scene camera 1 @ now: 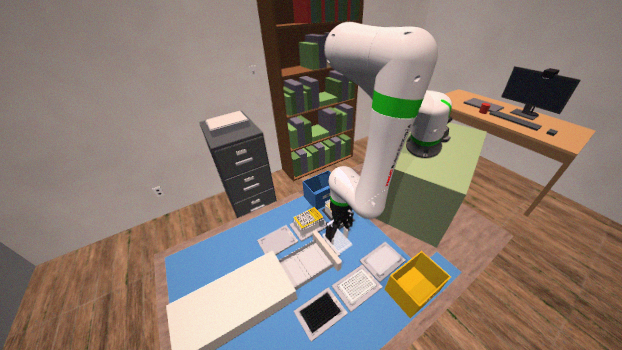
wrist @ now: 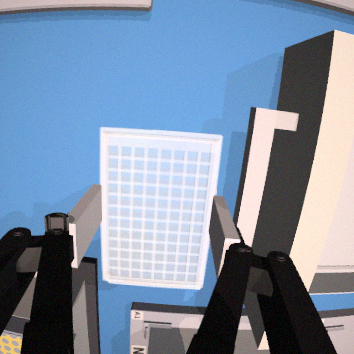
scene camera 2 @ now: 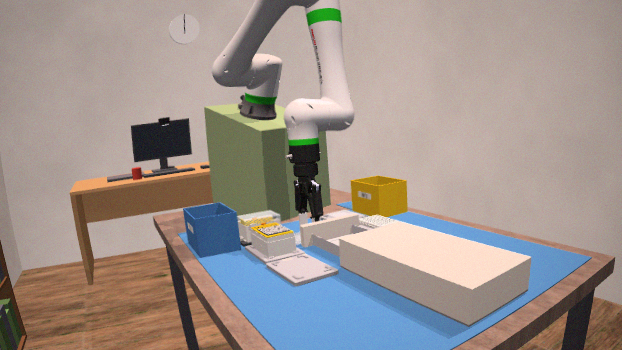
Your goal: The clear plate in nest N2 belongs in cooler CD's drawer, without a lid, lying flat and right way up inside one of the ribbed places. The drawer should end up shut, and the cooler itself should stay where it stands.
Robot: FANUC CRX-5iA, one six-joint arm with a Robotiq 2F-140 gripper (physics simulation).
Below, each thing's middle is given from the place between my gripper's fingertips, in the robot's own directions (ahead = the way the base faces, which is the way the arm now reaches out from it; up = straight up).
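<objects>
The yellow-topped tip rack (scene camera 2: 273,239) is 70 mm ahead of my hand, 150 mm to the right of it and 40 mm above it. There's a drawer (scene camera 1: 310,261) that's 190 mm ahead of my hand, 30 mm to the left of it and 30 mm above it. The white plate (scene camera 1: 359,284) is 220 mm to the left of my hand, 60 mm ahead of it and 10 mm above it. And the black plate (scene camera 1: 318,313) is 240 mm ahead of my hand, 230 mm to the left of it and 10 mm above it. Going by their middles, of the things named here the black plate is the farthest from my hand.
</objects>
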